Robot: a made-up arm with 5 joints.
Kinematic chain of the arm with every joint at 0, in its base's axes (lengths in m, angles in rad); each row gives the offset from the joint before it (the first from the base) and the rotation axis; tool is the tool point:
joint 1: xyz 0 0 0.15 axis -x
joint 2: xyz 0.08 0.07 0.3 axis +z
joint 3: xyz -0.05 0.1 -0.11 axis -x
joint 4: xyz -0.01 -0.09 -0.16 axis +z
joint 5: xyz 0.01 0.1 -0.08 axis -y
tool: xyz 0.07 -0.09 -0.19
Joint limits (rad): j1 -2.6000..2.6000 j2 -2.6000..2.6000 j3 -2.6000..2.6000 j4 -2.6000..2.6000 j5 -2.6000..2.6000
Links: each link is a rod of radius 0.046 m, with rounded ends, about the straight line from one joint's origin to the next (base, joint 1, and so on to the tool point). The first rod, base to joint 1, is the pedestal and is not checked.
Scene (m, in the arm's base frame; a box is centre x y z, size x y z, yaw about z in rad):
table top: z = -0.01
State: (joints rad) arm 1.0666 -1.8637 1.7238 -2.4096 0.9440
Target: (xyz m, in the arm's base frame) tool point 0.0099 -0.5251 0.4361
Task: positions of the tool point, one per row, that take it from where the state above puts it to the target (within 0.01 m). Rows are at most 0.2 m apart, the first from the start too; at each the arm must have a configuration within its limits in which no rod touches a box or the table.
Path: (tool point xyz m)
1: -0.0128 0.5491 0.2966
2: -0.0142 0.4725 0.4773
3: -0.0139 0.3379 0.6219
4: -0.0120 0.1614 0.7128
5: -0.0085 -0.0361 0.7386
6: -0.0036 -0.2310 0.6964
7: 0.0026 -0.4006 0.5914
8: 0.0099 -0.5251 0.4361

